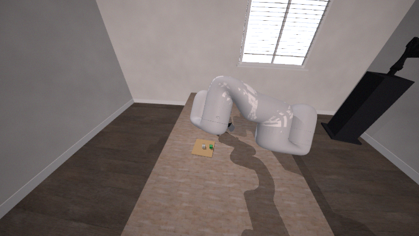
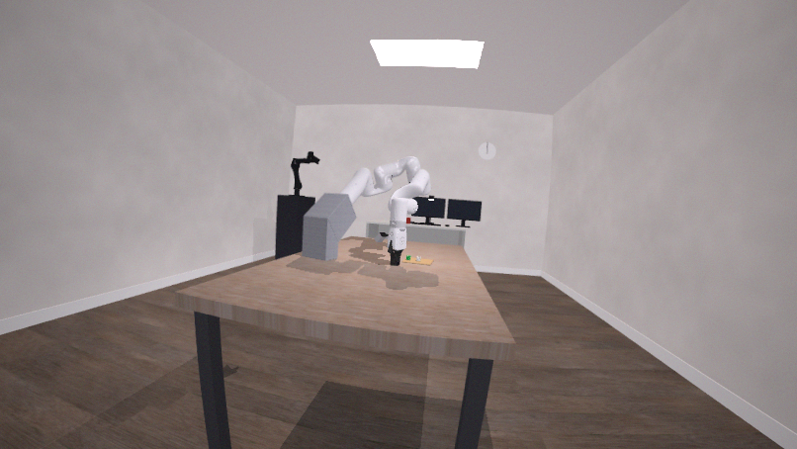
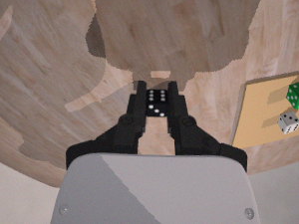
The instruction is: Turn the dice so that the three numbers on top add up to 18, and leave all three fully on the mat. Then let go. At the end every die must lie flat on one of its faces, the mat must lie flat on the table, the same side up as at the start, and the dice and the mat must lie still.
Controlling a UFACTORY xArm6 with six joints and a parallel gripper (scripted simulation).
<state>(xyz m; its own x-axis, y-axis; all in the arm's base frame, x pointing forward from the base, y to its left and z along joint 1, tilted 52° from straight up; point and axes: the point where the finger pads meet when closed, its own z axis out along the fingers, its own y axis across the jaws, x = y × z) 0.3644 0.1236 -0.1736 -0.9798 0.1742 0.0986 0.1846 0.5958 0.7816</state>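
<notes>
Now: the black die 1 cm ahead of my hand and 1 cm below it. Round my hand: mat: 6 cm ahead, 17 cm to the left, 2 cm below; white die: 6 cm ahead, 17 cm to the left, 1 cm below; green die: 1 cm ahead, 15 cm to the left, 1 cm below.
</notes>
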